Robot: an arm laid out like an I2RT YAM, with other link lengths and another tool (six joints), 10 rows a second.
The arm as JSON. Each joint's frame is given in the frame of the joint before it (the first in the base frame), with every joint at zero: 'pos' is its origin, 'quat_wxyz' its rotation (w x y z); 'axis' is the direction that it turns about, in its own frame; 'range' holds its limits. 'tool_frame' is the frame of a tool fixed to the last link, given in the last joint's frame.
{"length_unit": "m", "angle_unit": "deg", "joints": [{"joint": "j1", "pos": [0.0, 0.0, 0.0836], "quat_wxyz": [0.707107, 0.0, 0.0, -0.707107], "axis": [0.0, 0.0, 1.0], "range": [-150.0, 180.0]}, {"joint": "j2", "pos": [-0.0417, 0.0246, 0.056], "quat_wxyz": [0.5, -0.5, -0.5, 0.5], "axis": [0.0, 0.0, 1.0], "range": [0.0, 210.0]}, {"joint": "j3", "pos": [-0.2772, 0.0, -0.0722], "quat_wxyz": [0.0, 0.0, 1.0, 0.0], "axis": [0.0, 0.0, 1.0], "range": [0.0, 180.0]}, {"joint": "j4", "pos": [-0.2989, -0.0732, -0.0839], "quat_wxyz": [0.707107, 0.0, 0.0, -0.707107], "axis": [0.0, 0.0, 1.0], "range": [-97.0, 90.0]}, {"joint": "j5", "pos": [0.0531, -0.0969, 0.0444], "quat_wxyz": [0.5, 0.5, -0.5, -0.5], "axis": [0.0, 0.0, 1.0], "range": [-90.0, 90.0]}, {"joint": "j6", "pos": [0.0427, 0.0, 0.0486], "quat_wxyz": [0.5, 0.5, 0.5, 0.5], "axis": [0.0, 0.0, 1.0], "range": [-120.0, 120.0]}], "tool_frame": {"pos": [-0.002, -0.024, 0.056], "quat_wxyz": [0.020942, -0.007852, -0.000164, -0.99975]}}
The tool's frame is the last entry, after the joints.
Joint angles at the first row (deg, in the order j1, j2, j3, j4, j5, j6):
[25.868 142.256 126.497 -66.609 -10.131 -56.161]
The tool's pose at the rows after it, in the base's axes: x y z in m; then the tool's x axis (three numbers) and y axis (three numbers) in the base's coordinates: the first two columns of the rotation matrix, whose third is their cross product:
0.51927 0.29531 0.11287 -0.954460 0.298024 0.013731 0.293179 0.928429 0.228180
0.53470 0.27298 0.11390 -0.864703 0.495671 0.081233 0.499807 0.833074 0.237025
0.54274 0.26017 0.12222 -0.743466 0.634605 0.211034 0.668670 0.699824 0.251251
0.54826 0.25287 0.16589 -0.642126 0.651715 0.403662 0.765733 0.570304 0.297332
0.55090 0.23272 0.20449 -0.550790 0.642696 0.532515 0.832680 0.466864 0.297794
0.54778 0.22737 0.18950 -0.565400 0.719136 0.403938 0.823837 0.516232 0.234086
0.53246 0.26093 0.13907 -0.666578 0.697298 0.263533 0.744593 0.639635 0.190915
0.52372 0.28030 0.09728 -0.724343 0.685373 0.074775 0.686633 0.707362 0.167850
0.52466 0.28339 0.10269 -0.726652 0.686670 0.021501 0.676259 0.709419 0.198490
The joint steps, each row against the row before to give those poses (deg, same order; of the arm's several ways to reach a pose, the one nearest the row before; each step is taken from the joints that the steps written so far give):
[-0.722 0.001 0.045 0.087 -0.699 6.972]
[-2.579 -0.002 -0.003 -0.064 -1.880 10.491]
[-1.989 0.111 1.163 -1.555 -5.726 10.010]
[-2.273 0.044 6.359 -5.813 -11.497 5.967]
[-2.819 -0.462 5.021 -5.810 -7.847 3.586]
[0.830 0.002 -0.628 -1.096 9.683 -0.678]
[4.765 -0.264 -8.419 7.214 8.918 -2.973]
[3.738 -1.551 -9.594 10.491 10.819 -0.568]
[0.612 -2.032 -2.731 3.497 2.273 0.328]

